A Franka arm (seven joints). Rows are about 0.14 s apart.
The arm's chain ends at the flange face. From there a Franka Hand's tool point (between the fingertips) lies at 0.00 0.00 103.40 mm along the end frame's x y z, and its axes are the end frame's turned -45 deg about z.
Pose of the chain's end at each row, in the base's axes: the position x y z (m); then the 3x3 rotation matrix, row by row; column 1 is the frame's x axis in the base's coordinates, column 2 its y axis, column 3 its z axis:
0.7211 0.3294 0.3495; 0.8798 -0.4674 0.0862; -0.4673 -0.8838 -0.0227; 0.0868 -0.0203 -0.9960
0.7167 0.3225 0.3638; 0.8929 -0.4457 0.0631; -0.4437 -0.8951 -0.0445; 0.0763 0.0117 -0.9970
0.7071 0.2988 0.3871; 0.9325 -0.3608 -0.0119; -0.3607 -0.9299 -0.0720; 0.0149 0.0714 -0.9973
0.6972 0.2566 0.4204; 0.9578 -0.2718 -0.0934; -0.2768 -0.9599 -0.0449; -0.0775 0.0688 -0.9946
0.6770 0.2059 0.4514; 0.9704 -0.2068 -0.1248; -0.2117 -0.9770 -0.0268; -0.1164 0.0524 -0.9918
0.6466 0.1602 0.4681; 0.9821 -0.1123 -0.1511; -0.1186 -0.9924 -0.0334; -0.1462 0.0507 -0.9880
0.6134 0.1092 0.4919; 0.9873 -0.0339 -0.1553; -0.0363 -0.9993 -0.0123; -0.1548 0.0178 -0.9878
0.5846 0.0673 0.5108; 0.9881 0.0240 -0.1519; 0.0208 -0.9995 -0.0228; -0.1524 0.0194 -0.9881
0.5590 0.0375 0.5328; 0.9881 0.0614 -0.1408; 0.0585 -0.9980 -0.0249; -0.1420 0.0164 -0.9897
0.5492 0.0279 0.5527; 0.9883 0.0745 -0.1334; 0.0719 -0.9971 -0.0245; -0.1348 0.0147 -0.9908
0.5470 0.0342 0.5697; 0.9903 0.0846 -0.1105; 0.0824 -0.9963 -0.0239; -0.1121 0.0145 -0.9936
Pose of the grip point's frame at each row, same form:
0.7300 0.3271 0.2465; 0.9526 0.2916 0.0862; 0.2945 -0.9554 -0.0227; 0.0757 0.0470 -0.9960
0.7232 0.3179 0.2607; 0.9465 0.3162 0.0631; 0.3192 -0.9467 -0.0445; 0.0457 0.0622 -0.9970
0.7059 0.2914 0.2840; 0.9145 0.4043 -0.0119; 0.4025 -0.9126 -0.0720; -0.0400 0.0610 -0.9973
0.6875 0.2520 0.3176; 0.8695 0.4851 -0.0934; 0.4830 -0.8745 -0.0449; -0.1034 -0.0062 -0.9946
0.6641 0.2031 0.3488; 0.8324 0.5399 -0.1248; 0.5411 -0.8405 -0.0268; -0.1194 -0.0453 -0.9918
0.6310 0.1567 0.3659; 0.7739 0.6150 -0.1511; 0.6179 -0.7856 -0.0334; -0.1392 -0.0675 -0.9880
0.5973 0.1079 0.3898; 0.7221 0.6742 -0.1553; 0.6809 -0.7323 -0.0123; -0.1220 -0.0969 -0.9878
0.5689 0.0649 0.4086; 0.6817 0.7157 -0.1519; 0.7215 -0.6920 -0.0228; -0.1215 -0.0940 -0.9881
0.5444 0.0349 0.4305; 0.6553 0.7421 -0.1408; 0.7471 -0.6643 -0.0249; -0.1120 -0.0888 -0.9897
0.5354 0.0254 0.4503; 0.6462 0.7515 -0.1334; 0.7559 -0.6542 -0.0245; -0.1057 -0.0849 -0.9908
0.5356 0.0317 0.4670; 0.6404 0.7601 -0.1105; 0.7628 -0.6462 -0.0239; -0.0895 -0.0690 -0.9936

